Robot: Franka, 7 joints.
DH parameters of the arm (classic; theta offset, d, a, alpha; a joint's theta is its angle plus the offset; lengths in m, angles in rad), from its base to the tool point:
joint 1: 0 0.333 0 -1.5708
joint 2: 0 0 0 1.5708
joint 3: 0 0.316 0.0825 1.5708
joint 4: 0 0 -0.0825 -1.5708
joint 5: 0 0.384 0 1.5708
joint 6: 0 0 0.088 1.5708
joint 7: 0 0.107 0 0
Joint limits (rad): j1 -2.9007..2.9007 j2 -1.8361..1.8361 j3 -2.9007..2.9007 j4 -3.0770..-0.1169 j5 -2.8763..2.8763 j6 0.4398..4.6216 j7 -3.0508..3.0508
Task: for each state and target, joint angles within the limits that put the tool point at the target. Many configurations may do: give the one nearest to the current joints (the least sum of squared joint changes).
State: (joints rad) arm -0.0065 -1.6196 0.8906 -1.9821 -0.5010 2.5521 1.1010
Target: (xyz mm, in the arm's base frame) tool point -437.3 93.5 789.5
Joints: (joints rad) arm 0.4774 -1.8361 0.4863 -1.9316 -0.4979 2.4965 1.1010
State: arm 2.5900 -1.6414 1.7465 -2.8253 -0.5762 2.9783 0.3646
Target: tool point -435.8 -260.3 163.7
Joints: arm 2.0926 -1.8065 1.8133 -2.3856 -0.5386 2.9852 0.3646
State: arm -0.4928 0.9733 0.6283 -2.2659 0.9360 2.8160 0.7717
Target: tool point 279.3 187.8 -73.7
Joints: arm -0.3674 1.1986 0.6204 -2.3502 0.9382 2.7893 0.7717
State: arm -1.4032 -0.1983 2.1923 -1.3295 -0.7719 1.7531 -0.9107
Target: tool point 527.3 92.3 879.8
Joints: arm -1.6831 -0.0303 1.9260 -1.1540 -0.8338 1.9124 -0.9107
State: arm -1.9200 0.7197 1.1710 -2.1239 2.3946 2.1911 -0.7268
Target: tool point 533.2 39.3 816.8
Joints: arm -1.5863 0.5110 1.9792 -1.6584 2.3712 1.9825 -0.7268
